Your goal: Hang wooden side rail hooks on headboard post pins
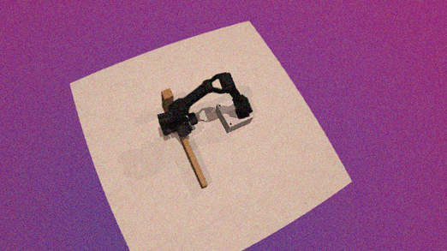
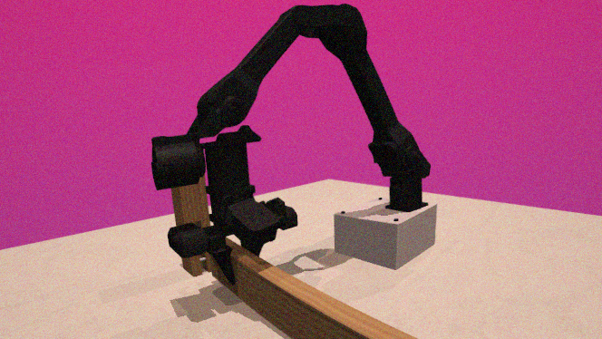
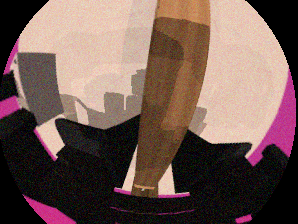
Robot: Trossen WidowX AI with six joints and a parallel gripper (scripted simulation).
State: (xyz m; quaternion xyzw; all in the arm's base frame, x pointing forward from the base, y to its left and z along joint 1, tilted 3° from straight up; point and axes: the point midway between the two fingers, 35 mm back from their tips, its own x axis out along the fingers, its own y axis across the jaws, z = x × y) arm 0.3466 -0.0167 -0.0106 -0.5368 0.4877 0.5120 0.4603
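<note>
Right now the wooden headboard post is 2 cm ahead of my gripper tip, 15 cm to the right of it and 5 cm above it.
</note>
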